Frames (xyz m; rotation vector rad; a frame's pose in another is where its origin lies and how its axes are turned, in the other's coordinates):
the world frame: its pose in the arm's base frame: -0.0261 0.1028 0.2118 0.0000 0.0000 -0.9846
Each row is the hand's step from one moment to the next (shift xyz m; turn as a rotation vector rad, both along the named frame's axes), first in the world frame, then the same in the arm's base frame.
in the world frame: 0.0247 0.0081 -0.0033 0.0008 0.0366 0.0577
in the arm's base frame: 0.0204 -0.0161 -0.0033 0.0309 0.0196 0.0577
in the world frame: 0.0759 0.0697 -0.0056 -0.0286 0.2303 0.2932
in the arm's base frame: 0.1001 -0.0247 -0.0056 0.1760 0.1512 0.2932
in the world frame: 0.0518 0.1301 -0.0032 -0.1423 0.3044 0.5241
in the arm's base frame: 0.1370 0.0288 -0.0032 0.1749 0.2869 0.5241
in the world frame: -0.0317 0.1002 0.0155 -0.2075 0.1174 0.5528
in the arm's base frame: 0.0659 0.0818 0.0155 -0.0170 0.2378 0.5528
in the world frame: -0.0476 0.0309 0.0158 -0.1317 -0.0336 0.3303
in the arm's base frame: -0.0006 0.0567 0.0158 -0.1008 0.0911 0.3303
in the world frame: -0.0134 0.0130 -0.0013 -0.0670 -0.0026 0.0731
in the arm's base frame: 0.0034 0.0184 -0.0013 -0.0392 0.0544 0.0731
